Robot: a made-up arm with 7 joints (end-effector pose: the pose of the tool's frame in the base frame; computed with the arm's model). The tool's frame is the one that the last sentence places. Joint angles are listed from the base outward.
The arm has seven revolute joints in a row. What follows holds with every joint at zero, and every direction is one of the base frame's. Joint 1 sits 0.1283 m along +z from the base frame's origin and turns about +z. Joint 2 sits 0.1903 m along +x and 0.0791 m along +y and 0.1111 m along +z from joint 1 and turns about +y. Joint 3 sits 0.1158 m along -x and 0.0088 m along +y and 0.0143 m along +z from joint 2 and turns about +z. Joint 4 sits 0.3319 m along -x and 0.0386 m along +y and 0.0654 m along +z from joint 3 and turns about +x. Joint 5 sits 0.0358 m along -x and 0.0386 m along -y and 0.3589 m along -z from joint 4 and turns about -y. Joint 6 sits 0.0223 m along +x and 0.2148 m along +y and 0.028 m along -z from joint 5 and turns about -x. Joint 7 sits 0.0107 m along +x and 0.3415 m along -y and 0.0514 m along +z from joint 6 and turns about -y. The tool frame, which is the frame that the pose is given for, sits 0.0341 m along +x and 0.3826 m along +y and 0.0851 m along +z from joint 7; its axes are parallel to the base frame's.
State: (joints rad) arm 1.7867 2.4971 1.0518 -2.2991 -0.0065 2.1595 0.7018
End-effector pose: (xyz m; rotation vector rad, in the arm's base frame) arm 0.4286 0.2976 -0.0179 -0.7881 1.5061 -0.9881
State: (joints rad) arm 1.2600 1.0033 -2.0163 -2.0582 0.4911 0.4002 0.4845
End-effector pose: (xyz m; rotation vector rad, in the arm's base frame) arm -0.5413 0.2082 0.4278 2.7536 -0.7856 -0.9612
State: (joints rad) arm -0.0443 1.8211 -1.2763 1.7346 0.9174 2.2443 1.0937
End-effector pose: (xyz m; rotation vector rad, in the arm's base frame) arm 0.5364 0.4613 -0.0909 -2.1886 1.1576 -0.0750
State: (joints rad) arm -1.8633 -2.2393 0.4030 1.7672 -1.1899 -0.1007 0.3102
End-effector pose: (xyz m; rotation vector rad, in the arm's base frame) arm 0.2346 -0.2920 -0.3481 -0.4862 -0.1440 -0.0503
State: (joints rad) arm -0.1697 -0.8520 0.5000 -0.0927 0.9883 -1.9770 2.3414
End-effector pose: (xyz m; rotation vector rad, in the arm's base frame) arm 0.0906 0.0093 -0.3826 -2.6002 1.4198 0.3508
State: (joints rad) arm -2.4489 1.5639 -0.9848 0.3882 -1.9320 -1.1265 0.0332
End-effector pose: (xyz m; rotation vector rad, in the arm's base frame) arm 0.4135 -0.3193 0.3081 -1.1332 -0.0356 0.2364
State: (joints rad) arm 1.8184 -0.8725 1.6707 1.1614 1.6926 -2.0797 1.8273
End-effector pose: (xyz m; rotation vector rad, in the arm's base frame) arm 0.3250 -0.0848 -0.1677 1.0014 2.5232 -0.4858
